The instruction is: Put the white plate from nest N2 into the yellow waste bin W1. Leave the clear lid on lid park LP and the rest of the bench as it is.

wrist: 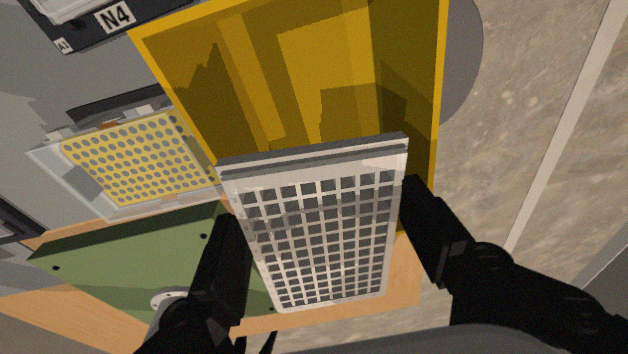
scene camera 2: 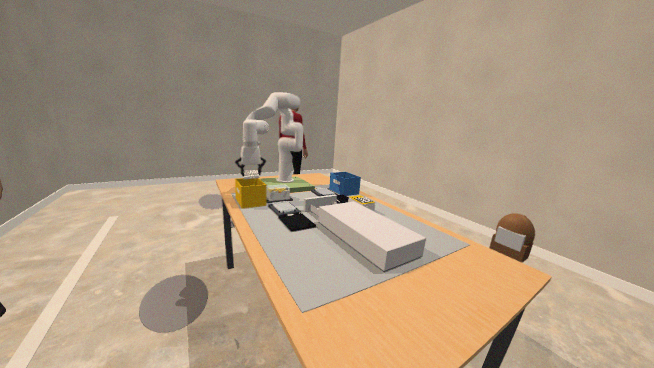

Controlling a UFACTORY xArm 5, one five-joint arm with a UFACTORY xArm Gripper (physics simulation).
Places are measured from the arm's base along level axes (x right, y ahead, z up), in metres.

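Pixels of known places: gripper, fingertip midpoint: [wrist: 320, 214] [scene camera 2: 251, 175]; arm's base at its link origin: [scene camera 2: 285, 180].
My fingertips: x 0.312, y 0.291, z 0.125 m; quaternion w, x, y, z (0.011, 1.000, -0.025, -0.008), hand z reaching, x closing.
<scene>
Ahead of a thing's pixels: the offset from my fingertips to its top centre. "spot": to the spot under its first point.
The white plate {dx -0.004, dy -0.028, dz +0.011 m} [scene camera 2: 251, 173] [wrist: 310, 173], with a grid of square wells, is held between the two black fingers of my gripper [scene camera 2: 251, 171] [wrist: 320, 214], which is shut on its long sides. The yellow waste bin {dx +0.010, dy +0.007, dz -0.034 m} [scene camera 2: 251, 194] [wrist: 405, 40] stands at the far left corner of the bench. In the scene view the plate shows close above the bin's rim; in the wrist view it covers the near part of the bin's opening. The labels N2, W1 and LP are not readable, and I cannot tell which item is the clear lid on LP.
A clear box with a yellow perforated rack {dx -0.154, dy +0.010, dz -0.077 m} [scene camera 2: 278, 192] [wrist: 145, 160] stands beside the bin. Nest N4 {spot: dx -0.160, dy +0.110, dz -0.142 m} [wrist: 82, 37] lies beyond it. The green base board [scene camera 2: 300, 186] [wrist: 135, 260] is under the arm. A blue bin {dx -0.636, dy +0.003, dz -0.034 m} [scene camera 2: 345, 184] and a long white block [scene camera 2: 367, 227] stand farther right.
</scene>
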